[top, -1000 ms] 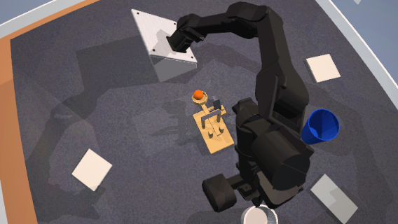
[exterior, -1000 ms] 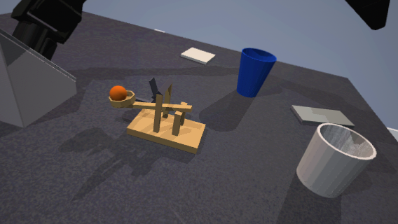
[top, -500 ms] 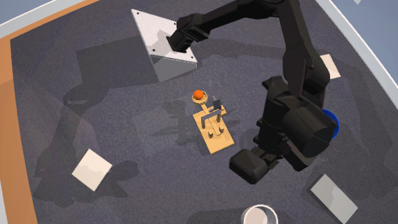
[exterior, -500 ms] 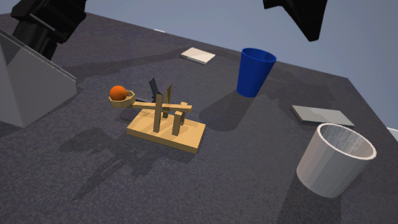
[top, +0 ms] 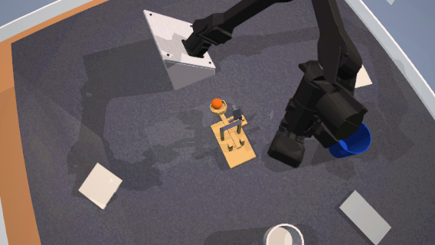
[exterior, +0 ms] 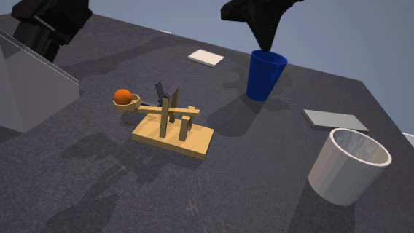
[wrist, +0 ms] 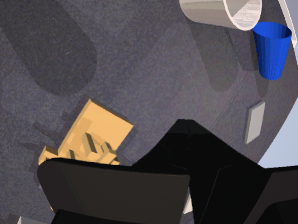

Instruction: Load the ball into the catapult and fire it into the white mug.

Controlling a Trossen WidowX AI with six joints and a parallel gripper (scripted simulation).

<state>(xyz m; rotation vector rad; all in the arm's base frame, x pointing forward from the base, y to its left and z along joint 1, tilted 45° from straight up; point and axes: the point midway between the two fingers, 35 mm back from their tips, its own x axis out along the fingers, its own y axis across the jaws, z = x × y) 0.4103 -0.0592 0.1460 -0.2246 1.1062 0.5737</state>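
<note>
Right now the orange ball is 23 cm behind my gripper tip, 13 cm below it and 5 cm to the right of it. Round my gripper tip: white mug 18 cm ahead, 16 cm below, 6 cm to the right; then catapult 16 cm behind, 14 cm below, 3 cm to the right.
</note>
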